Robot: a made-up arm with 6 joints.
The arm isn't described. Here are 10 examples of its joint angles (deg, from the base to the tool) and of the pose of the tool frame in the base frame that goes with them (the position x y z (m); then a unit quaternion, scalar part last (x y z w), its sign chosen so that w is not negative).
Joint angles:
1: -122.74 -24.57 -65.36 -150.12 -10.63 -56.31
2: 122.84 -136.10 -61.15 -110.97 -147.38 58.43
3: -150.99 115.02 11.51 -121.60 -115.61 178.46
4: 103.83 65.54 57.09 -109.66 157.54 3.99
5: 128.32 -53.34 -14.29 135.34 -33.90 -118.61
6: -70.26 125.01 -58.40 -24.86 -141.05 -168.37
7: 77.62 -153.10 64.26 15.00 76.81 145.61
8: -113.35 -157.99 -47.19 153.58 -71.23 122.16
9: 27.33 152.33 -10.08 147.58 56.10 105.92
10: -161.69 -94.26 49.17 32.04 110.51 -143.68
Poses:
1: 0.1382 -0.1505 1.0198 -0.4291 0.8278 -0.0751 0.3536
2: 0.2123 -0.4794 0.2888 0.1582 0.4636 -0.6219 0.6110
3: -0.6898 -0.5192 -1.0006 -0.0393 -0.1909 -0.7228 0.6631
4: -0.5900 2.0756 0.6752 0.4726 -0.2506 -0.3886 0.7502
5: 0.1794 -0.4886 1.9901 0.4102 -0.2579 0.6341 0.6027
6: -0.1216 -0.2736 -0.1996 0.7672 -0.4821 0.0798 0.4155
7: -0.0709 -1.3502 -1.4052 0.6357 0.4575 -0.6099 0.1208
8: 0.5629 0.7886 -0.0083 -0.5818 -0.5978 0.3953 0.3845
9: -0.2697 0.0773 -1.1827 0.1947 -0.5589 0.7874 0.1725
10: 2.0354 0.8771 0.8021 -0.4102 0.5738 0.0418 0.7077
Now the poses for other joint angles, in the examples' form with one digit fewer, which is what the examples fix.
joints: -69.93 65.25 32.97 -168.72 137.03 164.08
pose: 0.906 -1.828 0.496 -0.518 -0.822 0.233 0.041
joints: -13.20 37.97 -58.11 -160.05 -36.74 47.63
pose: 0.711 0.053 0.628 0.789 0.253 -0.426 0.362
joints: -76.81 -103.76 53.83 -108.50 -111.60 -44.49
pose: -0.416 2.091 0.672 -0.249 0.207 0.044 0.945
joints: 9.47 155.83 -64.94 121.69 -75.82 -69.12
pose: -0.278 0.075 -0.361 0.507 -0.644 -0.523 0.236
